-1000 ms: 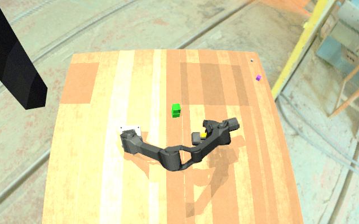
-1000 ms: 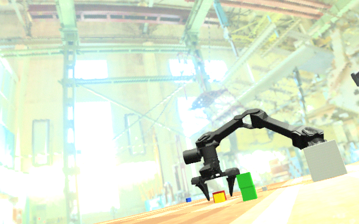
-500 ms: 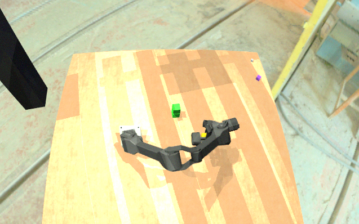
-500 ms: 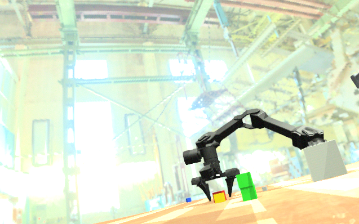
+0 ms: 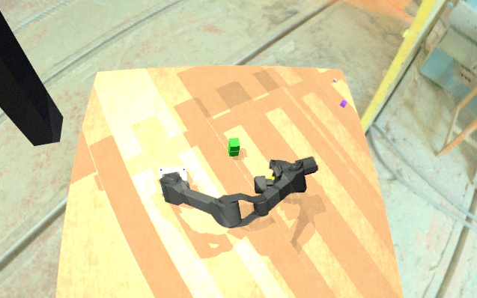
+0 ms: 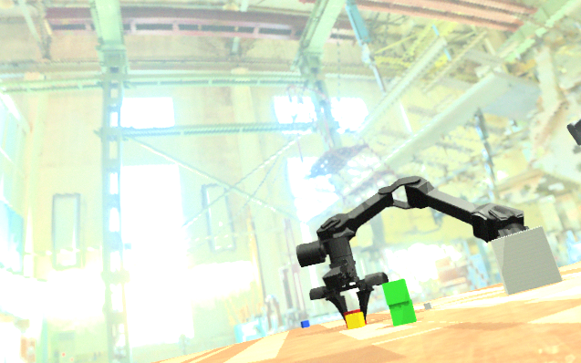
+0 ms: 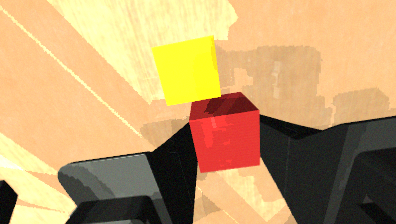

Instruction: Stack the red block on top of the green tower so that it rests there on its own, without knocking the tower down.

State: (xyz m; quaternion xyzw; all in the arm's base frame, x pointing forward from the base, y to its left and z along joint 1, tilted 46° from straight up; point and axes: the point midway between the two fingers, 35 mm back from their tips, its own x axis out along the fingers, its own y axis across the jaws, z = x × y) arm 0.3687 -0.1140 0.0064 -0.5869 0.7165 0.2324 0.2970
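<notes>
The yellow block lies 10 mm behind my gripper tip, 40 mm to the left of it and 10 mm above it. Round my gripper tip: purple block: 450 mm ahead, 380 mm to the left, 10 mm above; red block: 10 mm above; small white block: 170 mm behind, 60 mm to the right.
</notes>
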